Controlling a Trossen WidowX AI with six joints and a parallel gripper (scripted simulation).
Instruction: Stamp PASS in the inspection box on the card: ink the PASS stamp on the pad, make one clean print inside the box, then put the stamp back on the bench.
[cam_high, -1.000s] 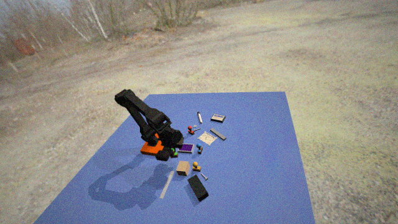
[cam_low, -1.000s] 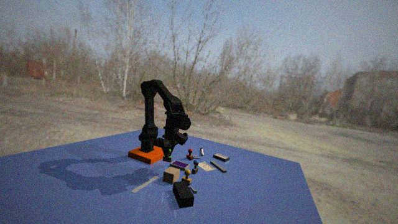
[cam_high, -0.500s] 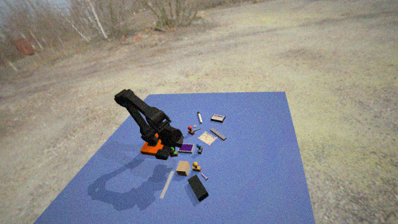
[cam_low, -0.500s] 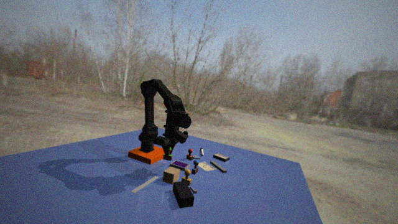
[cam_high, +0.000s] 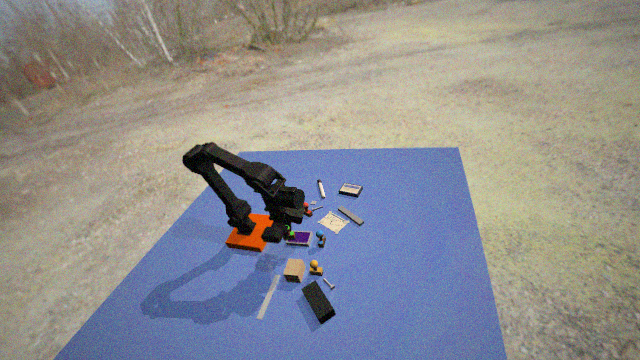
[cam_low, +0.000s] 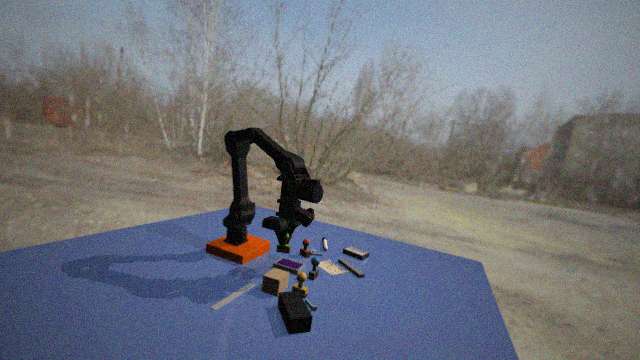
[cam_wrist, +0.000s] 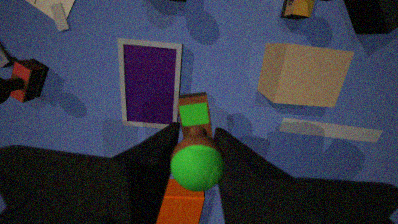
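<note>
Right now my gripper tip is 5 cm to the right of the purple ink pad and 9 cm above it. Also, from my gripper tip: blue-knobbed stamp: 9 cm ahead, 4 cm to the left, 7 cm below; green-knobbed stamp: right at my gripper tip; tan box: 4 cm ahead, 10 cm to the right, 7 cm below.
</note>
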